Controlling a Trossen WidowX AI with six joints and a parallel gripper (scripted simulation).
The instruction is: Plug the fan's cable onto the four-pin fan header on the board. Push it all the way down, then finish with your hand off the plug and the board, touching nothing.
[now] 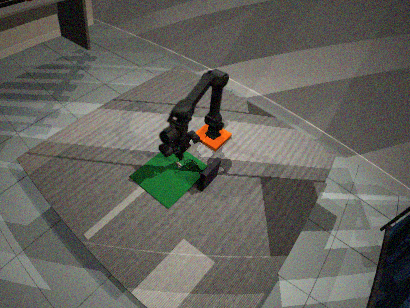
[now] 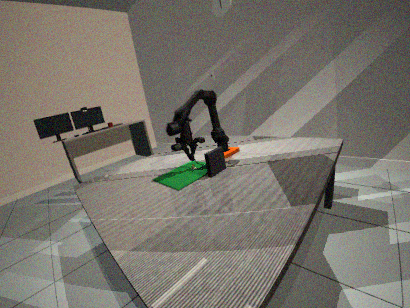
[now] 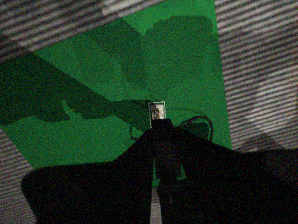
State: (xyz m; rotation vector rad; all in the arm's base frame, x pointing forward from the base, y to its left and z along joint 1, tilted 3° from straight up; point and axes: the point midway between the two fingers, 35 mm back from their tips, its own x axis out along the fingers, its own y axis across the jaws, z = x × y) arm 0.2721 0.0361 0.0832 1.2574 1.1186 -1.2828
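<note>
Now: the pale four-pin header 1 cm to the left of my gripper tip and 6 cm below it. Also, from my gripper tip: green board (6 cm ahead, 2 cm to the left, 8 cm below); then dark fan (4 cm behind, 16 cm to the left, 1 cm below); then dark plug (1 cm to the left, 1 cm above).
</note>
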